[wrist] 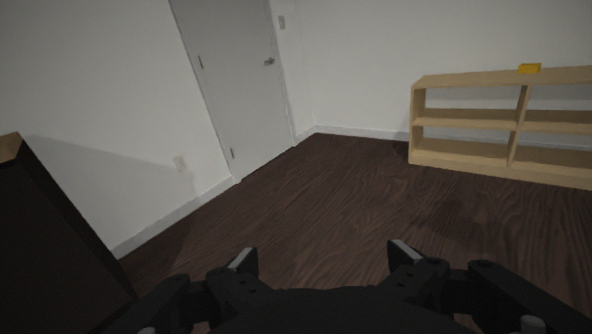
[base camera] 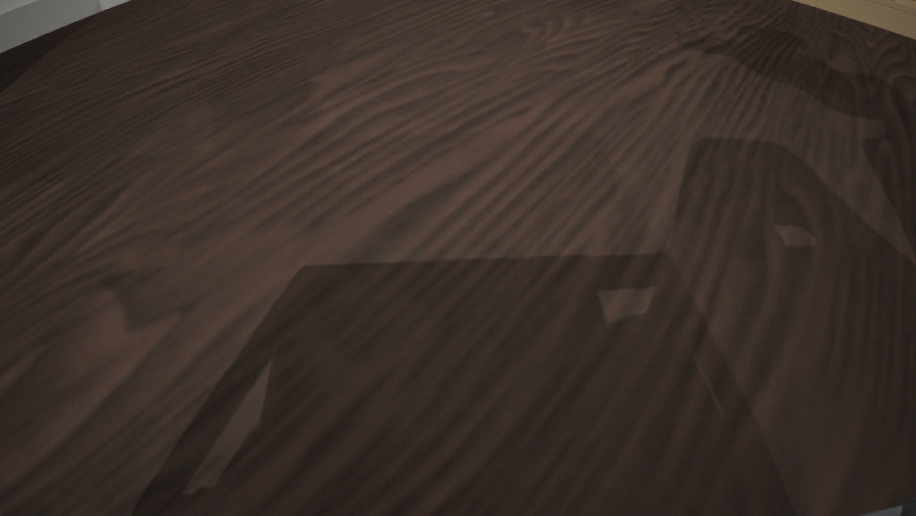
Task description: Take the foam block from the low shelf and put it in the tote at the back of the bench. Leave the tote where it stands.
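Places are measured from the arm's base along level axes (x left, y back, z up), in millimetres.
Where they show: gripper, between the fingertips: (wrist: 321, 258).
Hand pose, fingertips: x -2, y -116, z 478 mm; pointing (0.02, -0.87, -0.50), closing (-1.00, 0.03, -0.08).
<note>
After its pixels a point has its place.
A small yellow block (wrist: 529, 68) @[x -1353, y -1462, z 241 mm], which looks like the foam block, lies on the top board of a low, light-wood shelf unit (wrist: 465, 79) @[x -1054, y -1579, z 214 mm] at the right of the wrist view. My gripper (wrist: 321, 258) @[x -2, y -116, z 477 mm] is open with nothing between its fingers, and the block is far beyond it, up and to the right. A tan strip at the top right corner of the base camera view looks like the base of the shelf unit (base camera: 887, 17) @[x -1222, y -1278, z -363 mm]. The tote does not show in either view.
A dark cabinet (wrist: 45, 230) @[x 943, y -587, z 220 mm] with a wooden top stands close at the left of the wrist view. A grey door (wrist: 235, 85) @[x 545, y -2026, z 406 mm] is in the wall behind, left of the shelf unit. Shadows fall across the dark wood floor (base camera: 384, 192) @[x 58, y -556, z -397 mm] (wrist: 320, 200) @[x 4, y -1356, z -396 mm].
</note>
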